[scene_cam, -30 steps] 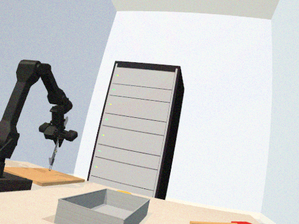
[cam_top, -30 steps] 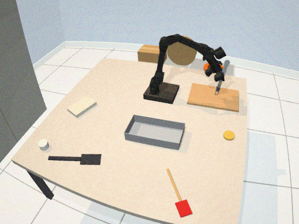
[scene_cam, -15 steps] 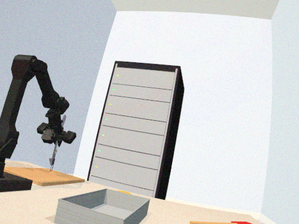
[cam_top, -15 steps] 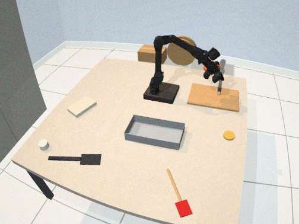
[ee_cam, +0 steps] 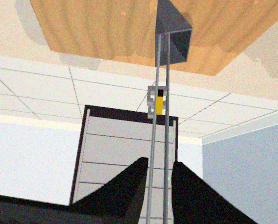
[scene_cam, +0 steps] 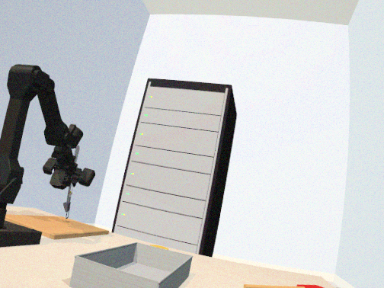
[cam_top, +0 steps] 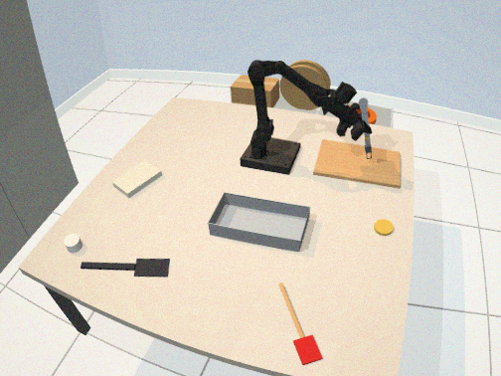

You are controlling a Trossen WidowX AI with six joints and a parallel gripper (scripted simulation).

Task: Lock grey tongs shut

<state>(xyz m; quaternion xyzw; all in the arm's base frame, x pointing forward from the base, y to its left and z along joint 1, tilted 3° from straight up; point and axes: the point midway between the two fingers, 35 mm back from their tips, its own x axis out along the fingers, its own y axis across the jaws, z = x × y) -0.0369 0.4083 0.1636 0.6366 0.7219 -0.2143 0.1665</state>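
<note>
The wooden board is 150 mm below my gripper tip and 30 mm to the right of it. The rest, counted from my gripper tip: grey roasting tin: 410 mm ahead, 370 mm to the right, 130 mm below; then yellow disc: 360 mm ahead, 150 mm below, 60 mm to the left; then yellow lock piece: 30 mm below, 10 mm to the right.
</note>
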